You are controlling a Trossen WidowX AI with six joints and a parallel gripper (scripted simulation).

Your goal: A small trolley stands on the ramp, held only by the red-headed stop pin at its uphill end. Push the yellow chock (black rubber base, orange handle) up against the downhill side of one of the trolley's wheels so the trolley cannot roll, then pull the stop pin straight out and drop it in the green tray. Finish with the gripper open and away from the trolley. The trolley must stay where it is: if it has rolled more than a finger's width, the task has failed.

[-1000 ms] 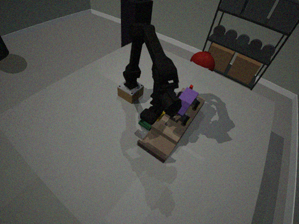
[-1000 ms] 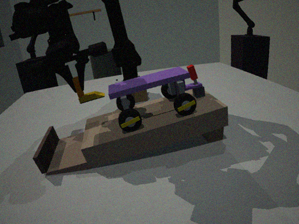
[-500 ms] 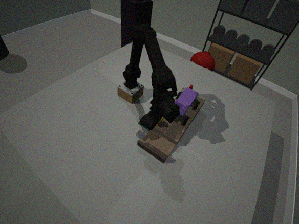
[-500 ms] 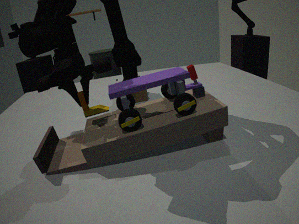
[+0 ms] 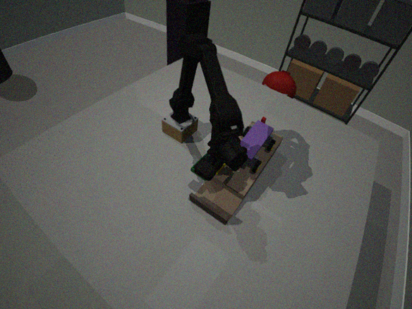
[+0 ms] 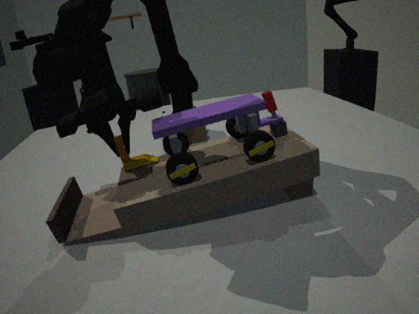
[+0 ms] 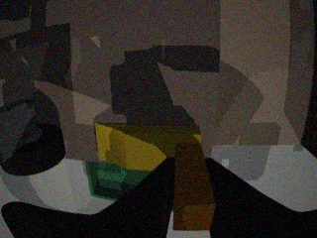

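Now: gripper tip 1 cm past the red-headed stop pin, 28 cm to the right of it and 5 cm below it. From my gripper tip the other things lie so: green tray 7 cm behind, 3 cm to the left, 9 cm below; yellow chock 2 cm to the left, 1 cm below; dark lip 8 cm ahead, 11 cm to the right, 6 cm below.
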